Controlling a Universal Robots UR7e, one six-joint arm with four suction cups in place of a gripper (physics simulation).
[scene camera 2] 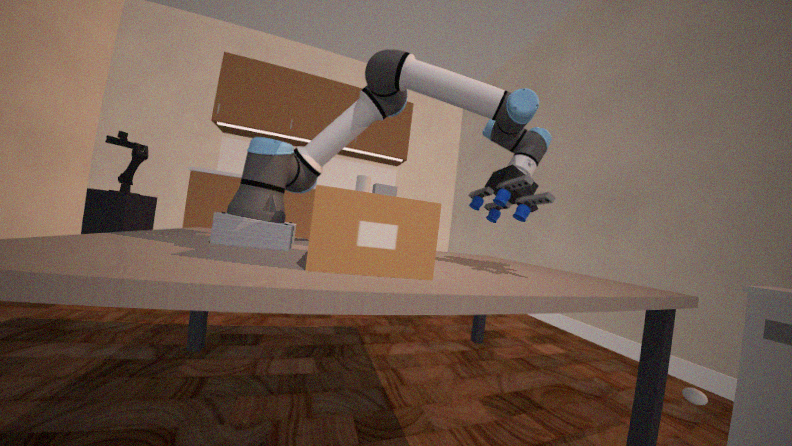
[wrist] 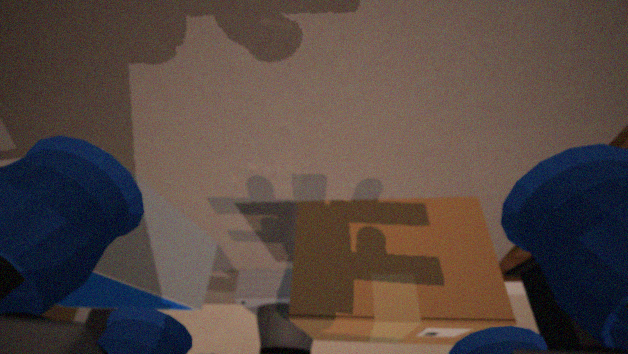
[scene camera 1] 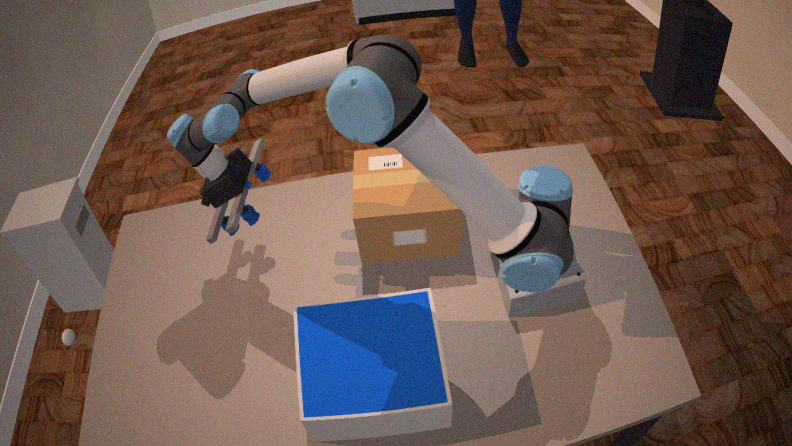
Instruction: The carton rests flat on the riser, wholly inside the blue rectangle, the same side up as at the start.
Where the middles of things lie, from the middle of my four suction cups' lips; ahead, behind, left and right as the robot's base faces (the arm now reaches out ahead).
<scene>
I see the brown cardboard carton [scene camera 2: 352, 232] 360 mm behind my suction cup, 90 mm to the right of it and 110 mm below it. Also, from my suction cup: riser with blue rectangle [scene camera 1: 375, 363] (310 mm behind, 360 mm to the left, 120 mm below).
</scene>
